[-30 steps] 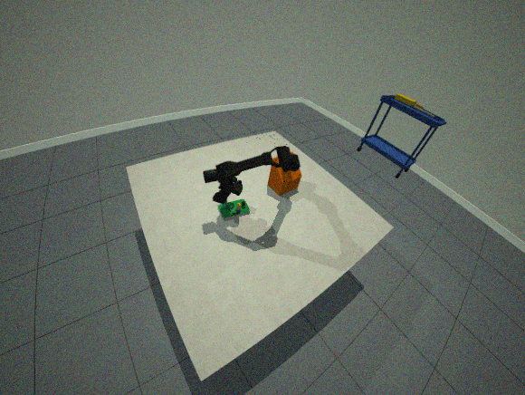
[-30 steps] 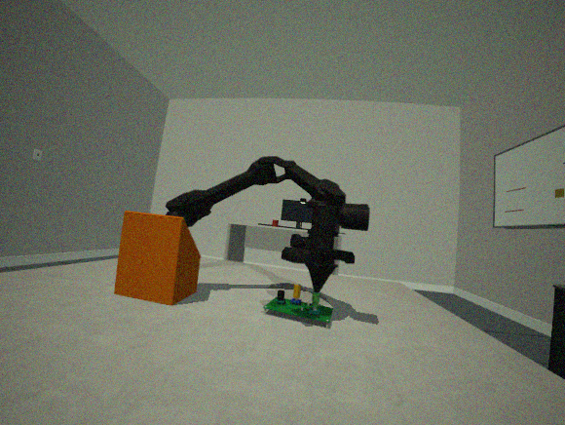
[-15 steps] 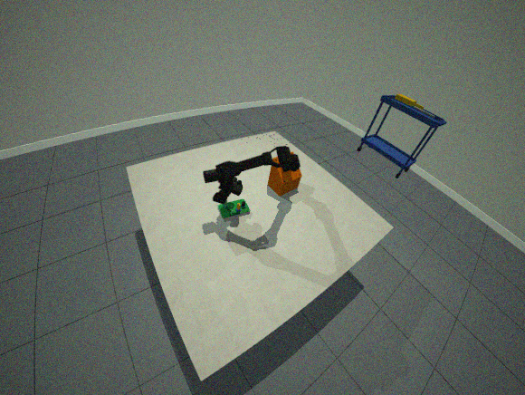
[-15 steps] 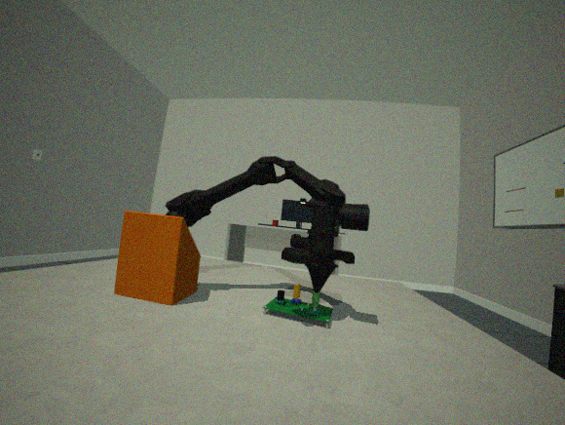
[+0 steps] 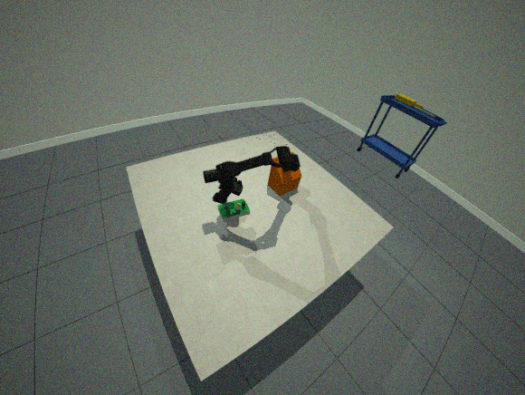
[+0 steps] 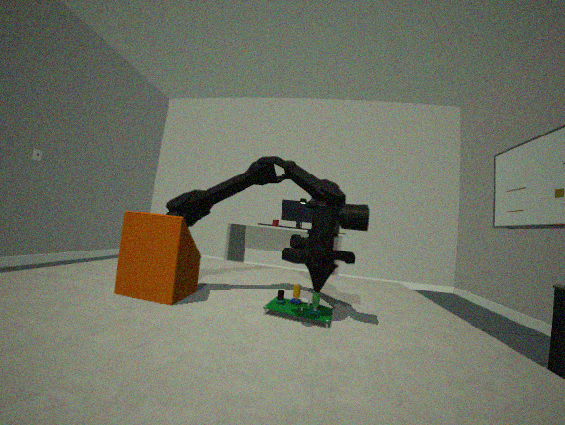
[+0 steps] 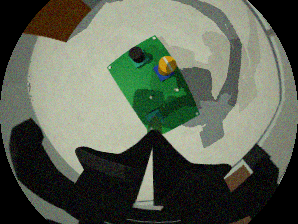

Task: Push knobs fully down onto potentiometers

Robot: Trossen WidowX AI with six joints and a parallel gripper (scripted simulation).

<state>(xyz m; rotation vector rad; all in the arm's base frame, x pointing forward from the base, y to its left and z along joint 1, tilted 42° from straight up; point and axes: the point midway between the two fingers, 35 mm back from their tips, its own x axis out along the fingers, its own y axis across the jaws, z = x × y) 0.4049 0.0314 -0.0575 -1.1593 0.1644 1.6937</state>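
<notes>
My gripper tip is 10 mm above the green knob. The rest, counted from my gripper tip: yellow knob: 60 mm to the left, 50 mm behind, 20 mm below.
</notes>
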